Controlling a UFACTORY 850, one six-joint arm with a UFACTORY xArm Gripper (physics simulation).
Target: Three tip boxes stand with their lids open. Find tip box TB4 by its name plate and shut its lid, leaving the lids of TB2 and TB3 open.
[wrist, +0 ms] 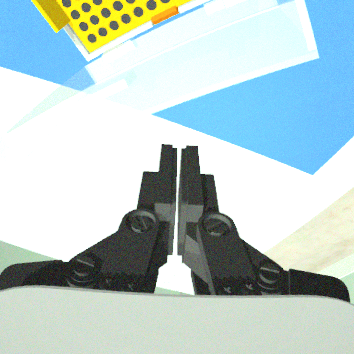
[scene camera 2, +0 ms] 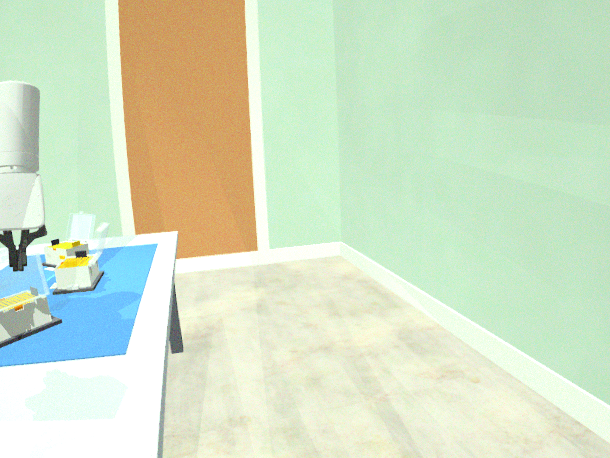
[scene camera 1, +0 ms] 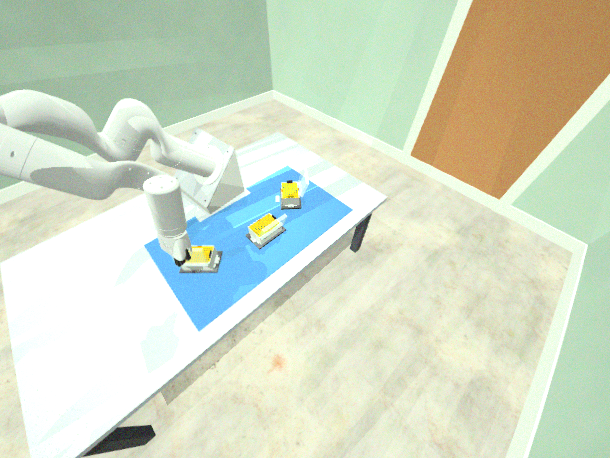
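The nearest tip box (scene camera 1: pixel 201 256) (scene camera 2: pixel 25 318) (wrist: pixel 117 19) has a yellow, holed top and an orange catch. Its clear lid (scene camera 2: pixel 37 275) (wrist: pixel 210 62) stands up, open. My gripper (scene camera 1: pixel 182 261) (scene camera 2: pixel 18 269) (wrist: pixel 177 170) is shut and empty. Its fingertips are on the lid side of this box, above the table; in the wrist view they show apart from the lid, though contact is hard to judge. The middle tip box (scene camera 1: pixel 266 229) (scene camera 2: pixel 76 276) and the far tip box (scene camera 1: pixel 290 194) (scene camera 2: pixel 65 247) also have open lids. No name plate is readable.
The boxes stand on a blue mat (scene camera 1: pixel 220 305) (scene camera 2: pixel 112 325) on a white table (scene camera 1: pixel 70 320) (scene camera 2: pixel 100 435). The arm's base (scene camera 1: pixel 235 185) stands behind the mat in scene camera 1. The middle box stands between the other two.
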